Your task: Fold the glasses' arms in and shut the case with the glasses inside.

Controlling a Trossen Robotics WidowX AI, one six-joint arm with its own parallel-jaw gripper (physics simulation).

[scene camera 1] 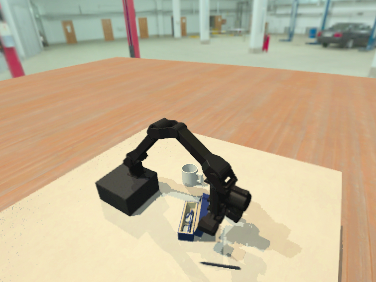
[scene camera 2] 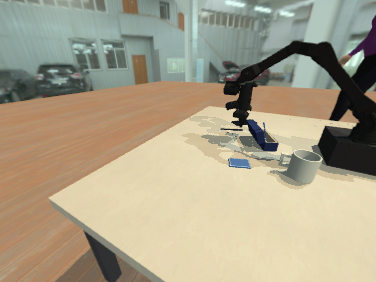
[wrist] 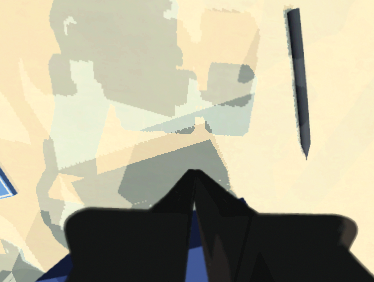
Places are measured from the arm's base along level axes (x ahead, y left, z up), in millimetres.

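Pixels of known places: gripper, fingertip midpoint: [scene camera 2: 240, 127] [wrist: 193, 175]; arm's base, link origin: [scene camera 1: 136, 172] [scene camera 2: 362, 140].
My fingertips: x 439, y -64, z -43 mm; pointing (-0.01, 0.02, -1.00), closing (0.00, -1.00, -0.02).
Observation:
Ahead of a thing's pixels: the offset from my fingertips to its top centre. "spot": to the spot under its first point.
The dark blue glasses case [scene camera 1: 185, 237] [scene camera 2: 270, 147] stands open, with its lid @(dy +25, dx -73, dz +35 mm) [scene camera 1: 204, 202] [scene camera 2: 255, 131] [wrist: 196, 265] tilted up along one long side. The glasses @(spot: dy +16, dx -130, dz -53 mm) [scene camera 1: 188, 219] lie inside the cream-lined base. In scene camera 2, one glasses arm [scene camera 2: 264, 127] sticks up above the rim; how the other arm lies is unclear. My gripper [scene camera 2: 240, 123] [wrist: 193, 175] is shut and empty. It points down on the outer side of the lid, near the lid's far end; whether it touches is unclear. In the wrist view my fingers hide most of the case.
A dark pen @(dy -99, dx +56, dz -53 mm) [scene camera 1: 220, 265] [scene camera 2: 231, 129] [wrist: 300, 82] lies beyond the case. A grey-white mug @(spot: dy +203, dx -227, dz +9 mm) [scene camera 1: 190, 175] [scene camera 2: 303, 167] stands on the lid side, nearer the arm's base [scene camera 1: 127, 191]. A flat blue card-like thing @(dy +247, dx -45, dz -57 mm) [scene camera 2: 239, 163] [wrist: 6, 186] lies on the same side.

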